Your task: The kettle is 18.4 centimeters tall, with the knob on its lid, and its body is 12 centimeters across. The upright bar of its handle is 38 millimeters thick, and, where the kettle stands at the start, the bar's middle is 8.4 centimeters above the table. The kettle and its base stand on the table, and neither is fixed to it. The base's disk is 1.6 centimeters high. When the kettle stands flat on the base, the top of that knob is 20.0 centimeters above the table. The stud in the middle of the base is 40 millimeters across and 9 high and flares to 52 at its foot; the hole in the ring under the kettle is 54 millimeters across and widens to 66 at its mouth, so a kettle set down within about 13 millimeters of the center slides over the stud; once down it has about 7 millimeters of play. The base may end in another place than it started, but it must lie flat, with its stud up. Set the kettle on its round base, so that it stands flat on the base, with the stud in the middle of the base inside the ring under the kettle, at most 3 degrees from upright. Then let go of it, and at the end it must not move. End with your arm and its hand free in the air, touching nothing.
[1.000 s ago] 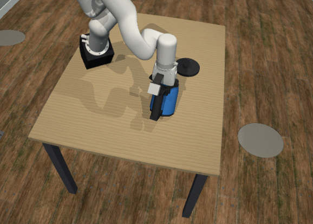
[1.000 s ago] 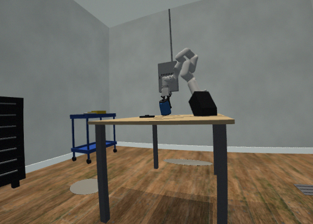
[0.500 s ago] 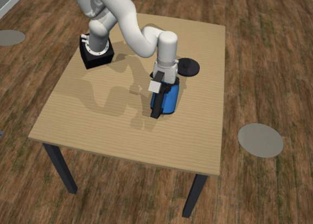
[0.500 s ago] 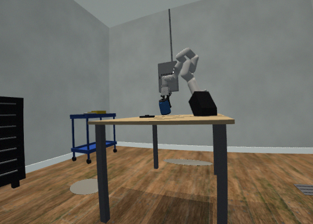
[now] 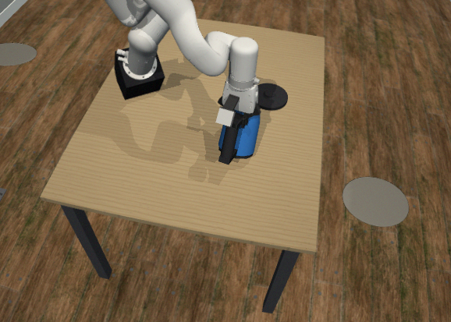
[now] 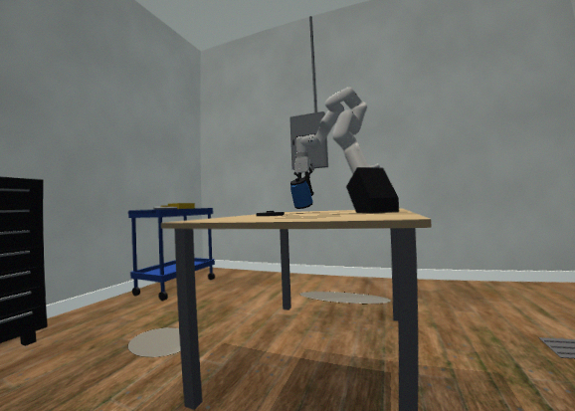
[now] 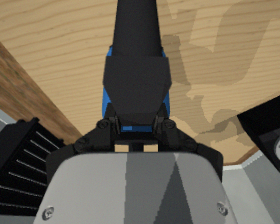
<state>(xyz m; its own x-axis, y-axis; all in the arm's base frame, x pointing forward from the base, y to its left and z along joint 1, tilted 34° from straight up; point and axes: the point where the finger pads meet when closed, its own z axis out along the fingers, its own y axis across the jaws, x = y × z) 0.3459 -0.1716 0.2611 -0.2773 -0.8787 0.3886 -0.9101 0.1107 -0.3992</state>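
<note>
Now: hand 60 mm above the blue kettle and 10 mm to the right of it. The rest, counted from my hand: round black base 340 mm to the left, 200 mm below, 120 mm ahead.
</note>
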